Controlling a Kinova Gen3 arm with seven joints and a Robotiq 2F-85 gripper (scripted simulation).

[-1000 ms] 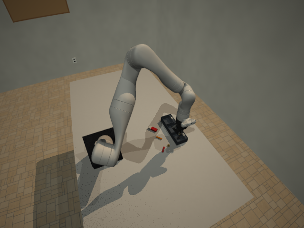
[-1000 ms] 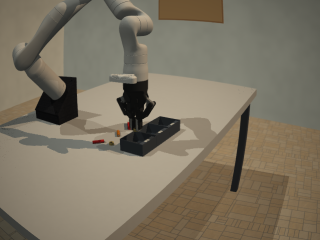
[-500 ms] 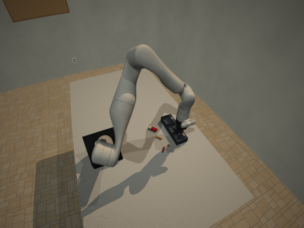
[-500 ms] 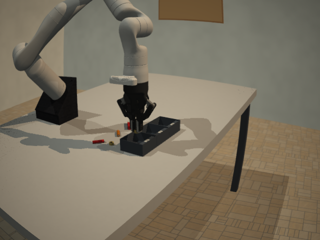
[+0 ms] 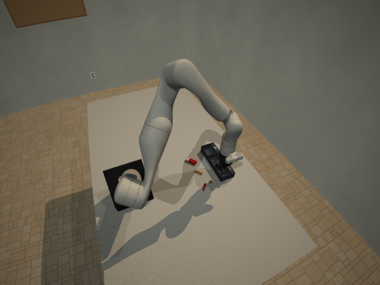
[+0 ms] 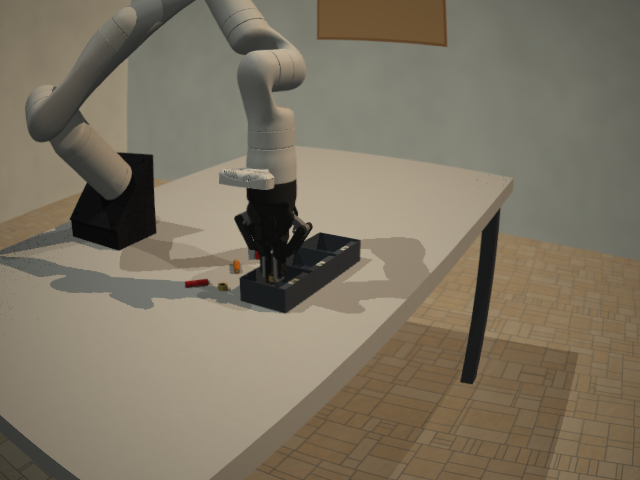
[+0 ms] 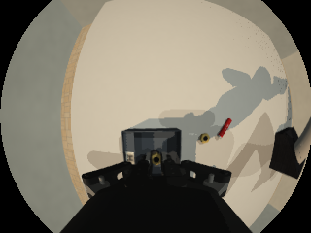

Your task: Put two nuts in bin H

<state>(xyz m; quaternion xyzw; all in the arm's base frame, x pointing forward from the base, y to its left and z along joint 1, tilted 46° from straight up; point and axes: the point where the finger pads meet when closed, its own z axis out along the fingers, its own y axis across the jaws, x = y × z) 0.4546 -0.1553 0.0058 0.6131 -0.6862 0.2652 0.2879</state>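
My hand is 4 cm above the black piece. From my hand the other things lie so: black three-compartment bin row (1 cm ahead, 8 cm to the left, 3 cm below); red cylinder (14 cm behind, 3 cm to the right, 4 cm below); orange cylinder (11 cm behind, 7 cm to the left, 4 cm below).
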